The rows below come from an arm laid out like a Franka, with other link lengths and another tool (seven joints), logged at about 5 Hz.
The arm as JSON. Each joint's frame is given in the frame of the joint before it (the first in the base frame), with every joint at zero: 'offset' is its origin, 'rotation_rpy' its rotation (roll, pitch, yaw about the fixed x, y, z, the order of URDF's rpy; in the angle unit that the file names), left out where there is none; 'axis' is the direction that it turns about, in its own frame. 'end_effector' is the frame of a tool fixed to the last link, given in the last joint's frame.
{
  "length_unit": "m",
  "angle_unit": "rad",
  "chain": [
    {
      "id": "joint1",
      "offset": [
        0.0,
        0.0,
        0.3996
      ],
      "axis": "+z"
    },
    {
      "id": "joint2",
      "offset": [
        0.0,
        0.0,
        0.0
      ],
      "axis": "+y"
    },
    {
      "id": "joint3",
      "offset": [
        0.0,
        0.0,
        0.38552
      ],
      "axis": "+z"
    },
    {
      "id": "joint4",
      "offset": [
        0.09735,
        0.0,
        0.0
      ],
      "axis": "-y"
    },
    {
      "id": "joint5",
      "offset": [
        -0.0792,
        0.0,
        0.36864
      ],
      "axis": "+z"
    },
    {
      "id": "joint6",
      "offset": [
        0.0,
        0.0,
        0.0
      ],
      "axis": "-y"
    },
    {
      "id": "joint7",
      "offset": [
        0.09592,
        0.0,
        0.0
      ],
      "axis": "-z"
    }
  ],
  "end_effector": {
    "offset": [
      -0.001,
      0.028,
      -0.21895
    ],
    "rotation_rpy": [
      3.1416,
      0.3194,
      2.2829
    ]
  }
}
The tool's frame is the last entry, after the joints.
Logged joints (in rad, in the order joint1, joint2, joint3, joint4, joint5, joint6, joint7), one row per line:
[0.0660, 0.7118, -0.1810, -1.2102, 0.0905, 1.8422, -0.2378]
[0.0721, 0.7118, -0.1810, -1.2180, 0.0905, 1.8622, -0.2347]
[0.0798, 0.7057, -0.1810, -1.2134, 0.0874, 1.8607, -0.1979]
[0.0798, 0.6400, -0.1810, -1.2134, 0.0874, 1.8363, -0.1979]
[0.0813, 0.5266, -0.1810, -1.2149, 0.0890, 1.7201, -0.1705]
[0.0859, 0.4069, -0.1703, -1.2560, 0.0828, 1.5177, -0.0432]
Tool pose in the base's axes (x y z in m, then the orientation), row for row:
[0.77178, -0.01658, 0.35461, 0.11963, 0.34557, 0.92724, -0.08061]
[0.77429, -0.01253, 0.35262, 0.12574, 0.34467, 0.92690, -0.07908]
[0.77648, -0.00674, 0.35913, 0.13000, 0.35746, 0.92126, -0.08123]
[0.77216, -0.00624, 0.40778, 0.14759, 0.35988, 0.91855, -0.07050]
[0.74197, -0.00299, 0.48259, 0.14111, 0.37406, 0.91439, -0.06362]
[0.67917, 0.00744, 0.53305, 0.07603, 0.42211, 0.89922, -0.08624]
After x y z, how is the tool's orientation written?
As a quaternion, w x y z.
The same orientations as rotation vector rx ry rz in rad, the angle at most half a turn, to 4 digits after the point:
[1.0100, 2.7101, -0.2356]
[1.0039, 2.6996, -0.2303]
[1.0386, 2.6767, -0.2360]
[1.0353, 2.6425, -0.2028]
[1.0800, 2.6401, -0.1837]
[1.2655, 2.6959, -0.2586]

